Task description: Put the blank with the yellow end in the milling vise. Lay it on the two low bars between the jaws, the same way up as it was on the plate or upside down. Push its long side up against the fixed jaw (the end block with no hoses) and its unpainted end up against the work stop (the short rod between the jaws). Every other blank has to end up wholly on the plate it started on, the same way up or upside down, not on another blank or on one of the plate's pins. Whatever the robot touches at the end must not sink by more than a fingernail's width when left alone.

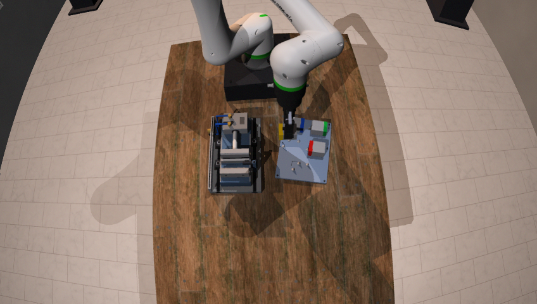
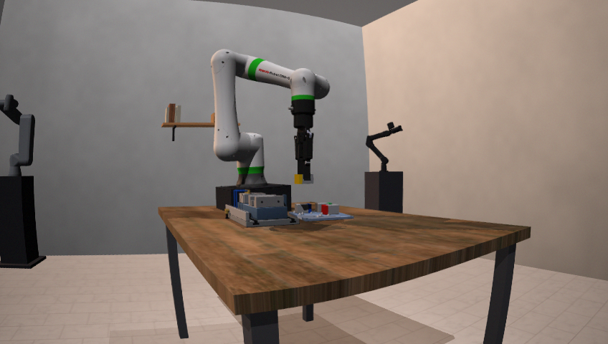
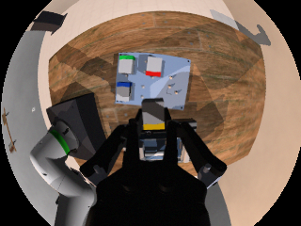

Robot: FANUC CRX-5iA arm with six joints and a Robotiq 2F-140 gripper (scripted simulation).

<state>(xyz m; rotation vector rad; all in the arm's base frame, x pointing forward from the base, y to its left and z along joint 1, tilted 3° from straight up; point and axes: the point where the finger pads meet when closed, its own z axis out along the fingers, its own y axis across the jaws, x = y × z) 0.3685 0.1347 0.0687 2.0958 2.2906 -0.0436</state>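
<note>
The fixed jaw lies 13 cm ahead of my hand, 17 cm to the right of it and 11 cm below it. Round my hand: blue-ended blank 10 cm behind, 3 cm to the left, 16 cm below; yellow-ended blank 3 cm below; blue-grey plate 1 cm behind, 7 cm to the left, 18 cm below.
</note>
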